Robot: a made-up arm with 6 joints.
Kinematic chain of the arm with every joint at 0, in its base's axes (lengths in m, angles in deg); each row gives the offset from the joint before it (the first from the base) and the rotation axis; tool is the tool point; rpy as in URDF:
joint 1: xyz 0 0 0.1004 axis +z
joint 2: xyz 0 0 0 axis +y
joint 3: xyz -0.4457 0 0.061 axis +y
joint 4: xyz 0.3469 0 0.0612 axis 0.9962 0 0.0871
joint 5: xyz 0 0 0 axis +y
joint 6: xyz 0.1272 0 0.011 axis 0.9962 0 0.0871
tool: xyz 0 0 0 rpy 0 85 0
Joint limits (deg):
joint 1: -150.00..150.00
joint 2: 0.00..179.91
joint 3: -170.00..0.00
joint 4: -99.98..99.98
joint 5: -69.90..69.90
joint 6: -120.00..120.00
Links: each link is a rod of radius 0.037 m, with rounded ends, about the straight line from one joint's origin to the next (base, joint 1, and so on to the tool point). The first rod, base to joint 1, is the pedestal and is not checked.
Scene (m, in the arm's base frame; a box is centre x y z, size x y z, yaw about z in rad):
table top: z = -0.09
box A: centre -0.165 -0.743 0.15 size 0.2 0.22 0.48 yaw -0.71
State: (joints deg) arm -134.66 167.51 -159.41 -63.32 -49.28 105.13
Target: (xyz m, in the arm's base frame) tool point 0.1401 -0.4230 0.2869
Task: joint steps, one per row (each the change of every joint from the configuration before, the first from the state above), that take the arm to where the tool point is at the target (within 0.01 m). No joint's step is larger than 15 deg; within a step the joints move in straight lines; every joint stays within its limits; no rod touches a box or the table.
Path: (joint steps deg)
1: 3.39 -13.41 5.99 -3.61 -2.95 -4.89
2: 3.39 -13.41 5.99 -3.61 -2.94 -4.89
3: 3.39 -13.41 5.99 -3.60 -2.95 -4.89
4: 3.39 -13.41 5.99 -3.61 -2.94 -4.89
5: 3.39 -13.41 5.99 -3.61 -2.95 -4.89
6: 3.39 -13.41 5.99 -3.61 -2.94 -4.89
7: 3.39 -13.41 5.99 -3.61 -2.95 -4.89
8: 4.76 4.83 13.13 -1.72 0.00 6.85
9: 4.75 4.83 13.12 -1.72 0.00 6.84
10: 4.76 4.82 13.13 -1.73 0.00 6.85
11: 4.75 4.83 13.12 -1.72 0.00 6.84
12: 4.76 4.83 13.13 -1.73 0.00 6.85

